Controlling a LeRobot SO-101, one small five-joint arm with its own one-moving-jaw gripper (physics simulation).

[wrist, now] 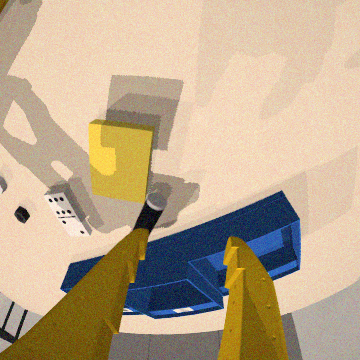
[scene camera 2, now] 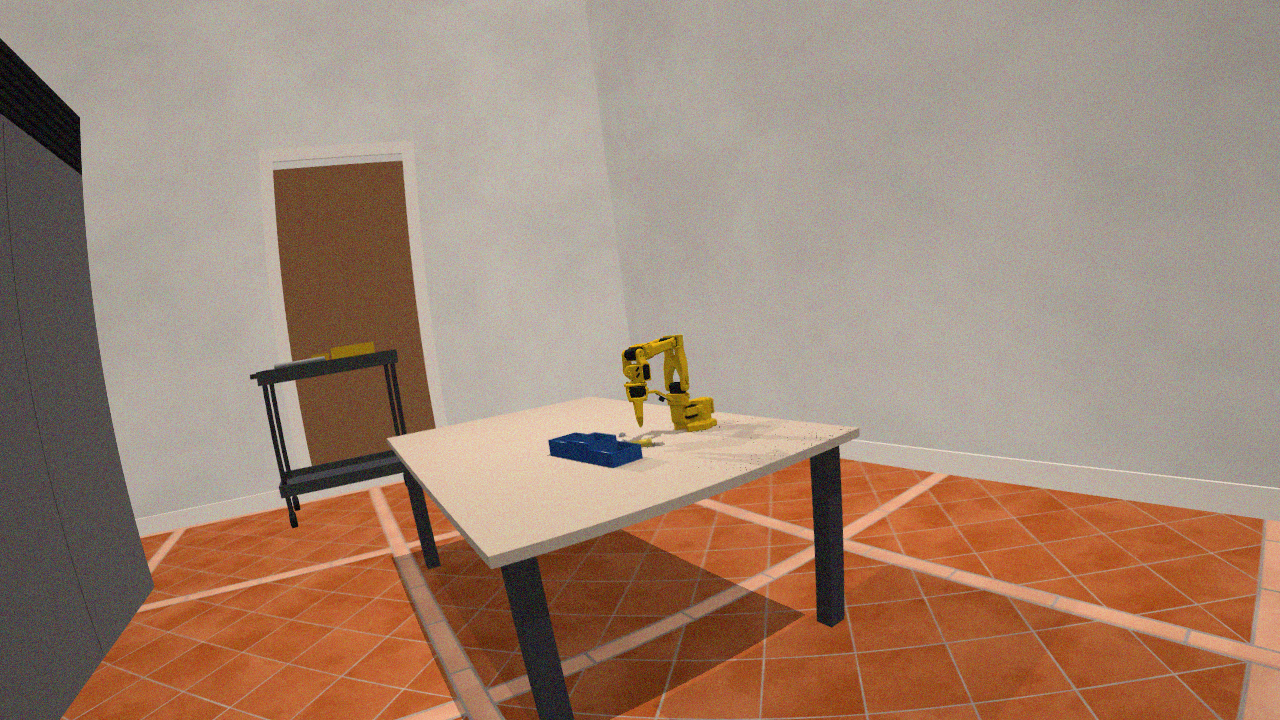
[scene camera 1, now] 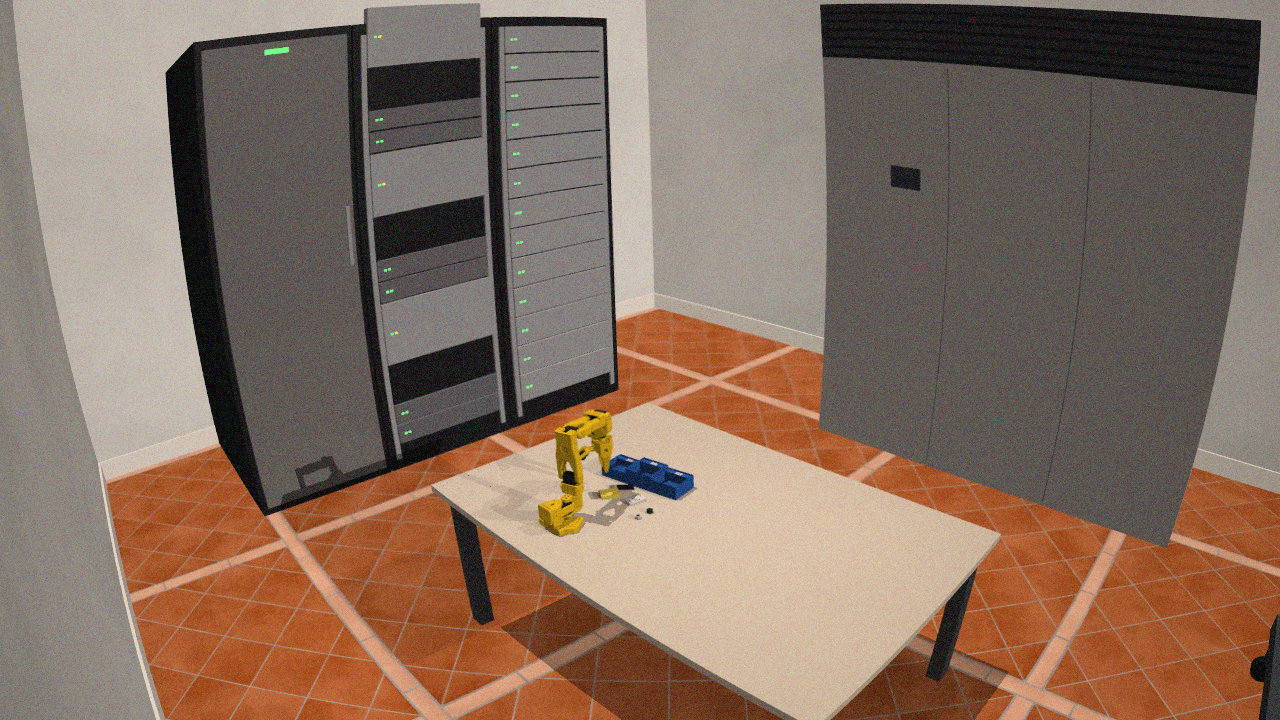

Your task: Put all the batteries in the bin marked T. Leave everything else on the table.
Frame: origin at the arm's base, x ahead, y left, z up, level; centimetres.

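Where they show: end effector, tool point: point(wrist: 146, 240) point(scene camera 2: 639, 422) point(scene camera 1: 605, 470); arm's base, origin of the base link: point(scene camera 2: 689, 428) point(scene camera 1: 568, 521).
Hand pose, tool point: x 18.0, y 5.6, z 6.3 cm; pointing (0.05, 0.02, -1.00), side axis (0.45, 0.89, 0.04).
Note:
Things, the pixels of their top centre, and the offset from my tool point.
- black battery, middle of its top: point(wrist: 144, 227) point(scene camera 1: 624, 484) dy -2.7, dx +3.9, dz -4.9 cm
- yellow block, middle of its top: point(wrist: 117, 166) point(scene camera 2: 641, 441) point(scene camera 1: 609, 492) dy -2.4, dx -1.1, dz -5.3 cm
- white domino, middle of its top: point(wrist: 66, 216) point(scene camera 1: 635, 498) dy -9.7, dx +1.6, dz -5.6 cm
- small black cube, middle of its top: point(wrist: 19, 217) point(scene camera 1: 649, 509) dy -16.5, dx +0.1, dz -5.4 cm
- small pale object, middle of its top: point(scene camera 1: 637, 515) dy -16.5, dx -4.0, dz -5.4 cm
A black battery point(scene camera 1: 624, 487) point(wrist: 150, 212) with a grey end lies on the table between the yellow block and the blue bins; in the wrist view the left jaw's tip covers its lower part. The joined blue bins point(scene camera 1: 648, 483) point(scene camera 2: 581, 449) point(wrist: 215, 227) stand beyond it. White labels show on them, but their letters, including the T, are not readable. My gripper point(scene camera 1: 597, 462) point(scene camera 2: 646, 410) point(wrist: 187, 237) is open with a wide gap between the jaws and holds nothing. It is above the table, on the arm's side of the bins.
A yellow block point(scene camera 1: 608, 494) point(scene camera 2: 644, 441) point(wrist: 122, 165) lies next to the battery. A white domino point(scene camera 1: 636, 499) point(wrist: 67, 212) and a small black cube point(scene camera 1: 649, 510) point(wrist: 22, 215) lie to one side. A small pale object point(scene camera 1: 637, 516) point(wrist: 2, 185) is cut off at the wrist view's left edge.

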